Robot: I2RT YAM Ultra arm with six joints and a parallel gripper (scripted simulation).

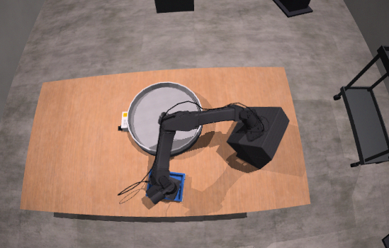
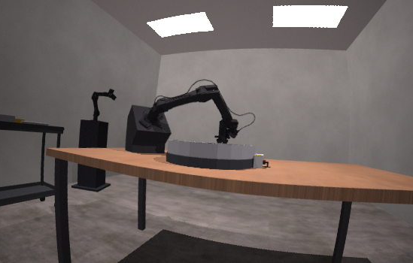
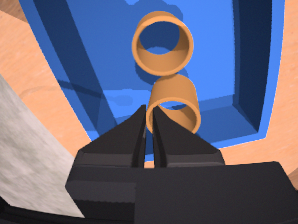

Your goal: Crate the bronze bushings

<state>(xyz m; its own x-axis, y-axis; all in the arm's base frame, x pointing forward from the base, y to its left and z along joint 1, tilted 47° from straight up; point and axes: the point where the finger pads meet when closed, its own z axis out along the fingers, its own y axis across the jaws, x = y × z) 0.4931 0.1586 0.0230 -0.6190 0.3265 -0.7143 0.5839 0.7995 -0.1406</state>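
Now: the blue crate 3 cm ahead of my hand, 4 cm to the right of it and 3 cm below it. Also, from my hand: round grey turntable 10 cm behind, 39 cm to the right.
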